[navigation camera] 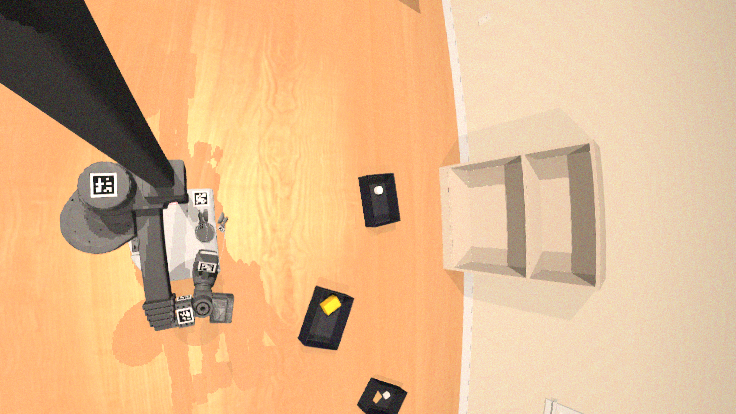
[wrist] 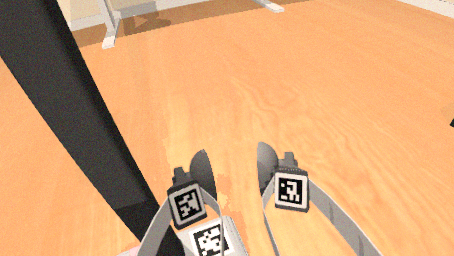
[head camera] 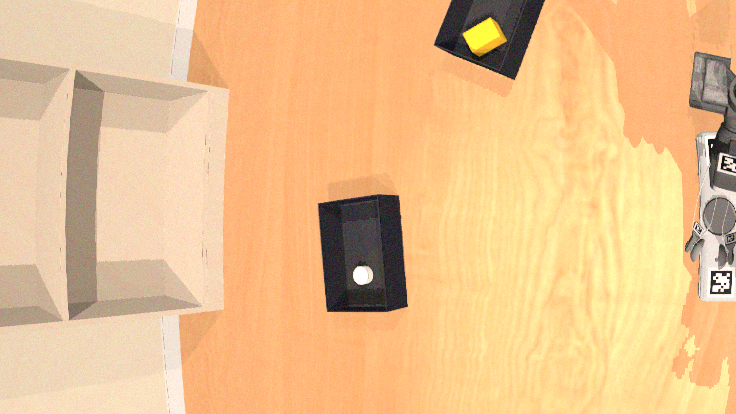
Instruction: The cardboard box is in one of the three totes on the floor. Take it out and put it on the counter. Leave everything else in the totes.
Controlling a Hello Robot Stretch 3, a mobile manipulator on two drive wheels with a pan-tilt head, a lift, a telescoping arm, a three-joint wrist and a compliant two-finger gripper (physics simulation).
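Frame: origin at the robot's base, x ahead, y right, z down, level; centimetres.
Seen in the pictures: gripper, fingertip midpoint: (navigation camera: 214,211) (head camera: 706,263); robot's base at its link origin: (navigation camera: 203,230) (head camera: 718,216).
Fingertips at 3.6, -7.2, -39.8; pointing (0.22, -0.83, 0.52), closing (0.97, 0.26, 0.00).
Observation:
Offsets run from my fingertips to a thing's top centre, as dx, dy, dz.
Three black totes stand on the floor. The near-wall tote @(+91.7, -1.4, +29.8) (head camera: 393,257) (navigation camera: 364,203) holds a white round thing @(+94.1, -7.3, +37.1) (head camera: 362,274) (navigation camera: 378,190). The middle tote @(+49.7, +59.8, +29.8) (head camera: 517,50) (navigation camera: 342,325) holds a yellow box @(+54.1, +53.9, +35.0) (head camera: 482,37) (navigation camera: 330,304). The third tote @(+82.8, +130.7, +29.8) (navigation camera: 396,401), at the bottom of the navigation view, holds a small orange-brown thing @(+77.2, +125.3, +34.5) (navigation camera: 377,396) and a small white thing @(+88.1, +132.6, +36.6) (navigation camera: 386,394). The orange-brown one has a cardboard-like colour, but is too small to tell for certain. My gripper (head camera: 710,252) (navigation camera: 212,218) (wrist: 233,164) is open and empty over the base, apart from the totes. The counter does not show.
A beige two-compartment shelf unit (head camera: 215,205) (navigation camera: 600,216) is by the wall, beyond the near-wall tote. My dark mast (navigation camera: 102,92) (wrist: 75,110) crosses the navigation and wrist views. White legs (wrist: 110,32) stand by the wall in the wrist view.

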